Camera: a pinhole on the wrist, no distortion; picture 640 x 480 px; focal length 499.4 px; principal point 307.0 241.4 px. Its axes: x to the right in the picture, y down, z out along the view. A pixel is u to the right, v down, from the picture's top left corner.
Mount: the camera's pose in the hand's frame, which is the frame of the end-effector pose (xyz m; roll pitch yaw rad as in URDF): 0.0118 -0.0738 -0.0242 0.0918 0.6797 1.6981
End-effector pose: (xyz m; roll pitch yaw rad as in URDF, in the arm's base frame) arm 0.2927 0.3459 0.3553 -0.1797 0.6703 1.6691
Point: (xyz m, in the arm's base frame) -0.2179 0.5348 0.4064
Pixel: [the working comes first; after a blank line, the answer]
In the camera's frame: 0.2021 -0.1573 0.5615

487 101
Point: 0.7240 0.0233 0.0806
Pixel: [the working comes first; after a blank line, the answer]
In the camera's frame: 0.1306 0.1075 -0.5247

behind the camera
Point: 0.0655 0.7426 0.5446
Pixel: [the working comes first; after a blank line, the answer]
In the camera's frame: -0.1649 -0.1766 0.4745

133 56
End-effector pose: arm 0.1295 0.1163 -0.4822 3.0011 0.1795 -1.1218
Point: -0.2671 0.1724 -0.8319
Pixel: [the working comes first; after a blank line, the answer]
In the camera's frame: 0.0030 0.1756 0.5685

310 396
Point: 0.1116 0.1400 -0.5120
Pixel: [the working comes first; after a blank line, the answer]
In the camera's frame: 0.0239 0.0340 0.0927

436 425
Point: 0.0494 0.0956 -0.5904
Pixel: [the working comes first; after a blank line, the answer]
In the camera's frame: 0.0175 0.0089 0.1991

351 264
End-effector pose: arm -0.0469 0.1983 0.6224 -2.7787 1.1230 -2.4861
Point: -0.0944 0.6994 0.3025
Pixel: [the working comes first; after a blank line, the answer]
In the camera's frame: 0.3091 -0.1856 0.5625

581 77
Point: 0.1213 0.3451 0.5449
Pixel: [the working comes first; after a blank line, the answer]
In the camera's frame: -0.0150 0.0435 0.2917

281 316
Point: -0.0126 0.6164 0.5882
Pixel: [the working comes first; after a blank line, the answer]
In the camera's frame: 0.2607 0.0825 0.4177

619 340
